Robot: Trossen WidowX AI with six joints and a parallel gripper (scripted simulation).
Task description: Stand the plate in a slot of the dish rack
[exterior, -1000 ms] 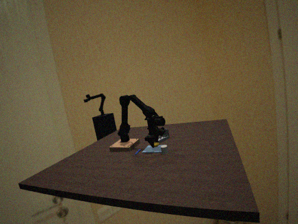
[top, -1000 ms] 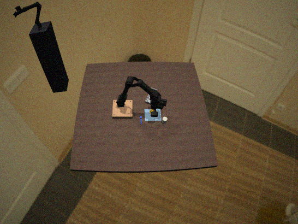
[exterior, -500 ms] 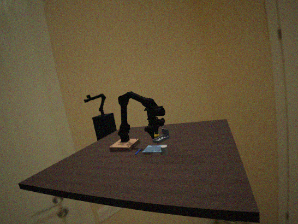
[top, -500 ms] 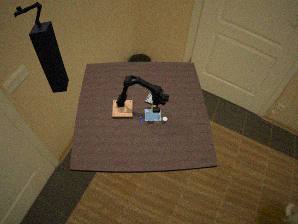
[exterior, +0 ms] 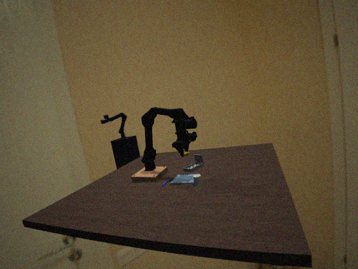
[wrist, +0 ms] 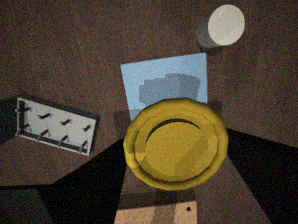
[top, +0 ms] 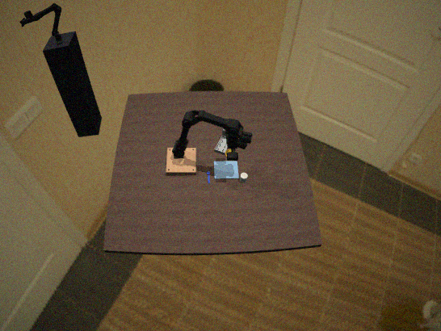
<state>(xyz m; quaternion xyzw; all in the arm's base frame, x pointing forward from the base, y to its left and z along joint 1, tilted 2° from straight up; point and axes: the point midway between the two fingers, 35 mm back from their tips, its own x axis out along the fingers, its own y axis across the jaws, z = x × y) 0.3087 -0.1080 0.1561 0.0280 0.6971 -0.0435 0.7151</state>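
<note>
Right now my gripper tip is 10 mm past the grey dish rack, 190 mm to the right of it and 130 mm above it. Also, from my gripper tip: light blue mat (20 mm behind, 10 mm to the right, 150 mm below); then white cup (80 mm ahead, 90 mm to the right, 120 mm below); then yellow plate (10 mm above).
</note>
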